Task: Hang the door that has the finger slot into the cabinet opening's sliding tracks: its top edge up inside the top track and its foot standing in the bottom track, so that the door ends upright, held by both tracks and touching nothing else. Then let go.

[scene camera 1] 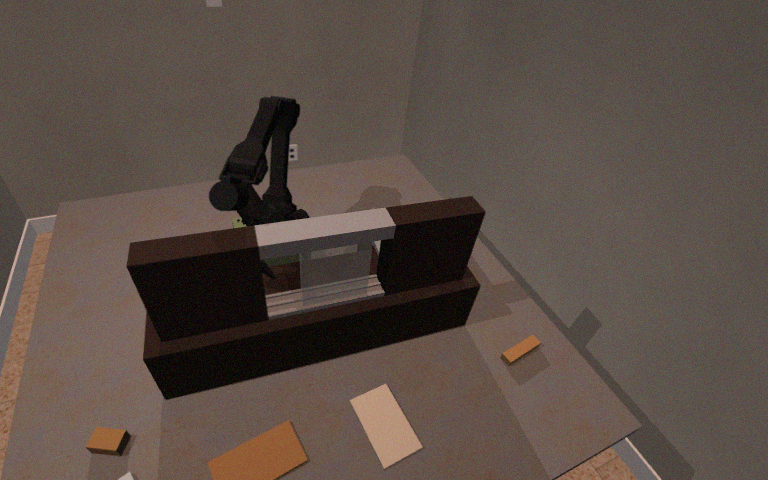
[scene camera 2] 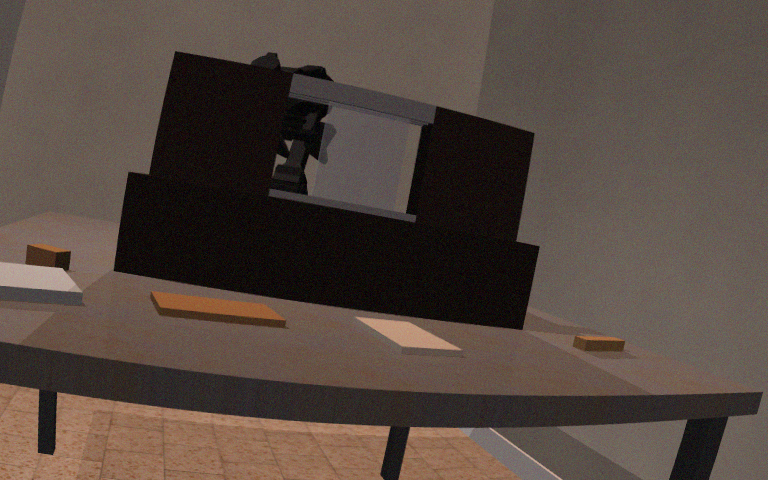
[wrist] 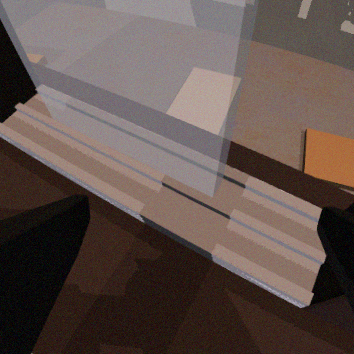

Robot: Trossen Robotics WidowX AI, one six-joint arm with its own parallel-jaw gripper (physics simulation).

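Places are measured from the arm's base along level axes (x ahead, y left, z up), in centimetres.
Where they show: gripper, fingertip midpoint: (scene camera 1: 291, 268) (scene camera 2: 307, 159) (wrist: 205, 213).
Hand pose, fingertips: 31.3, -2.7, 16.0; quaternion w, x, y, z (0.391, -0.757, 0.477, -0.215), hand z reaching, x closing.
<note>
Each offset is from my fingertips to the top centre of the thing, as dx, dy, dz. "spot": to the spot under its first point.
A translucent grey door @[+5.1, +8.6, +11.2] (scene camera 1: 334, 277) (scene camera 2: 362, 158) (wrist: 125, 75) stands roughly upright in the cabinet opening, between the pale top track @[+3.8, +6.8, +13.9] (scene camera 1: 325, 226) (scene camera 2: 362, 99) and the grooved bottom track @[spot: +4.0, -2.8, -6.6] (scene camera 1: 283, 304) (scene camera 2: 288, 195) (wrist: 280, 226). Its foot is over the bottom track's far part in the wrist view; I cannot tell whether it sits in a groove. Its top edge's seating is hidden and I cannot make out the finger slot. My gripper (scene camera 2: 297, 150) (wrist: 205, 213) is open and empty, on the robot's side of the opening. Its fingers are apart from the door in the wrist view.
The dark cabinet @[spot: +9.9, +3.2, -18.7] (scene camera 1: 317, 350) (scene camera 2: 322, 254) surrounds the opening. An orange board @[+28.5, -13.7, -23.0] (scene camera 1: 260, 455) (scene camera 2: 218, 310) (wrist: 330, 155) and a cream board @[+29.3, +13.4, -23.1] (scene camera 1: 386, 425) (scene camera 2: 410, 336) lie beyond it. Small orange blocks @[+16.1, -41.0, -21.1] (scene camera 1: 107, 440) @[+23.0, +54.7, -22.1] (scene camera 1: 521, 348) and a white slab @[+33.2, -41.2, -22.5] (scene camera 2: 33, 283) lie on the table.
</note>
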